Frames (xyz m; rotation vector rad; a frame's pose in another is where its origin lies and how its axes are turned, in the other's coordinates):
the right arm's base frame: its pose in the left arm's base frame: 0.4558 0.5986 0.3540 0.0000 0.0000 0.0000
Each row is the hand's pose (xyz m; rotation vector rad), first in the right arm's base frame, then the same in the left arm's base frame.
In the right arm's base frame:
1: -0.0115 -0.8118 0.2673 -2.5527 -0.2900 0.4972
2: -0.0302 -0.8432 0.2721 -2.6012 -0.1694 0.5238
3: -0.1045 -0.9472 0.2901 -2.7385 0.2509 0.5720
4: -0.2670 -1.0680 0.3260 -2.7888 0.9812 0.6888
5: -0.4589 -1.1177 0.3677 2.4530 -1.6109 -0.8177
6: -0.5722 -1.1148 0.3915 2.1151 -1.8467 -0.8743
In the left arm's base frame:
1: 0.4443 -0.2132 0.6213 -2.5527 -0.2900 0.4972
2: 0.4256 -0.2446 0.6261 -2.6012 -0.1694 0.5238
3: 0.3513 -0.3486 0.6441 -2.7385 0.2509 0.5720
4: 0.1888 -0.4694 0.6800 -2.7888 0.9812 0.6888
5: -0.0031 -0.5191 0.7217 2.4530 -1.6109 -0.8177
6: -0.1164 -0.5162 0.7455 2.1151 -1.8467 -0.8743

